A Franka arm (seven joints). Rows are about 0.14 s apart.
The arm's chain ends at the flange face. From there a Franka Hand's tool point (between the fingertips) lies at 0.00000 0.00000 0.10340 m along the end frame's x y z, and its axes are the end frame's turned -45 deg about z.
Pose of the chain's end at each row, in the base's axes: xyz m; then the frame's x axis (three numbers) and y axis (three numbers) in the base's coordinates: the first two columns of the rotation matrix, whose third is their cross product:
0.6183 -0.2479 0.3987 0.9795 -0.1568 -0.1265 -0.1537 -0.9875 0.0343
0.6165 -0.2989 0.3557 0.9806 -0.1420 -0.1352 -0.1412 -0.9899 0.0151
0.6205 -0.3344 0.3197 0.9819 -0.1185 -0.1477 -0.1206 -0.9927 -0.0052
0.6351 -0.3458 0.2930 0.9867 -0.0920 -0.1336 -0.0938 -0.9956 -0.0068
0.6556 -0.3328 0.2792 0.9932 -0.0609 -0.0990 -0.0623 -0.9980 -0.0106
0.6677 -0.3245 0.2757 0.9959 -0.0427 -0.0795 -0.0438 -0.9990 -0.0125
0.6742 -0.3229 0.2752 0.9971 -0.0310 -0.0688 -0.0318 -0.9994 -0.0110
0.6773 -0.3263 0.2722 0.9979 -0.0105 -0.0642 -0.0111 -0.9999 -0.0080
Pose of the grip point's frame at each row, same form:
0.6048 -0.2494 0.2962 0.8013 0.5874 -0.1137 0.5839 -0.8091 -0.0652
0.6024 -0.2985 0.2533 0.7932 0.5996 -0.1063 0.5935 -0.8004 -0.0849
0.6054 -0.3320 0.2174 0.7796 0.6182 -0.1008 0.6090 -0.7857 -0.1081
0.6214 -0.3438 0.1905 0.7640 0.6389 -0.0897 0.6314 -0.7690 -0.0993
0.6455 -0.3311 0.1763 0.7464 0.6626 -0.0625 0.6582 -0.7488 -0.0775
0.6595 -0.3229 0.1726 0.7352 0.6762 -0.0474 0.6732 -0.7366 -0.0651
0.6671 -0.3215 0.1721 0.7275 0.6848 -0.0409 0.6826 -0.7286 -0.0564
0.6707 -0.3254 0.1690 0.7135 0.6996 -0.0397 0.6978 -0.7145 -0.0511

